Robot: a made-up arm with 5 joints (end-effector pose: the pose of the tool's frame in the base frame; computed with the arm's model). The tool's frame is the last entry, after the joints.
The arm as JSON. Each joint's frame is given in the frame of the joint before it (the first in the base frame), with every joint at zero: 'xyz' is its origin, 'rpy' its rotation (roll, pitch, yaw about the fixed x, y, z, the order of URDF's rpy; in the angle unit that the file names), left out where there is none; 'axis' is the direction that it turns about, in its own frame. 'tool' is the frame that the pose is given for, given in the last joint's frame.
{
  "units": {
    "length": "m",
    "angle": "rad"
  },
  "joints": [
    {
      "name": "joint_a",
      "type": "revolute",
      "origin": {
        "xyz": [
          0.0,
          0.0,
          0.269
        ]
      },
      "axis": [
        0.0,
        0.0,
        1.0
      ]
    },
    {
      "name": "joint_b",
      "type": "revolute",
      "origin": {
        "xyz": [
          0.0,
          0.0,
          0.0
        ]
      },
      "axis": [
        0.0,
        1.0,
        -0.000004
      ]
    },
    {
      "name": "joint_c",
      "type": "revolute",
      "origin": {
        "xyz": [
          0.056,
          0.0,
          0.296
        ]
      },
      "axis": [
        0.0,
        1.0,
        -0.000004
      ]
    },
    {
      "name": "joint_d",
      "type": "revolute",
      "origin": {
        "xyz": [
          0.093,
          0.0,
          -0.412
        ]
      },
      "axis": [
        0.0,
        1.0,
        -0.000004
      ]
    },
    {
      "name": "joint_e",
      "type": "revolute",
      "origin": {
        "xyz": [
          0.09,
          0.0,
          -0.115
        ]
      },
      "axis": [
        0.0,
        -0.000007,
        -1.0
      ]
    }
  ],
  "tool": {
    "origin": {
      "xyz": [
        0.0,
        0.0,
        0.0
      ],
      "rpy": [
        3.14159,
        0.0,
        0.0
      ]
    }
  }
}
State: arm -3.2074 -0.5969 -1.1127 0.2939 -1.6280
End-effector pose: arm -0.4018 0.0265 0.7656 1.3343 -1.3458 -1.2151
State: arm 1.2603 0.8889 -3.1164 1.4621 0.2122
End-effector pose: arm 0.2075 0.6467 0.7167 -2.1859 -1.2634 -0.7531
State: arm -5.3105 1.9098 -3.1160 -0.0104 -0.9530
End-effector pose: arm 0.4604 0.6757 0.1023 -1.4673 -2.1086 -1.7888
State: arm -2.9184 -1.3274 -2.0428 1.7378 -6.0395
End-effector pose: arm 0.3398 0.0771 0.8718 -0.0156 -1.5206 0.3741
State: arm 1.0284 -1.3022 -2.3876 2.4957 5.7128
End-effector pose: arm -0.2192 -0.3636 0.7461 -1.6774 -1.7250 -1.5930
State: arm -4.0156 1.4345 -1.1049 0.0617 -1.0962
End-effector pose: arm -0.1892 0.2261 -0.3068 -0.3201 2.8693 -0.4768
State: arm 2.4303 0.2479 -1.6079 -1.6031 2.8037
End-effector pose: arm -0.3644 0.3141 0.6761 -0.2119 0.0400 2.0859
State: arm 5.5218 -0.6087 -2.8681 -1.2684 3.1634
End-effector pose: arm -0.3320 0.3164 0.8086 -0.6235 -1.5099 -0.5713
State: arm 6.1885 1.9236 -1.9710 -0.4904 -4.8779
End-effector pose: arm 0.5048 -0.0479 -0.3456 -2.0132 1.8755 -0.6012
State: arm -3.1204 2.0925 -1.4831 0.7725 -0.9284
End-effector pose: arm 0.0269 0.0006 -0.4281 -0.8260 1.6069 -0.6547
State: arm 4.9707 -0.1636 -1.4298 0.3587 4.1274
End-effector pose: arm 0.1418 -0.5367 0.7195 1.7455 0.7829 -0.2209
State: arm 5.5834 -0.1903 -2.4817 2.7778 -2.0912
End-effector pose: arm 0.1376 -0.1158 0.8559 -2.3314 -1.9467 0.0281
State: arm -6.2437 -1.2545 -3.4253 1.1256 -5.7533
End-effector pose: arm -0.8066 -0.0319 0.4040 0.5342 -0.1337 -2.5253
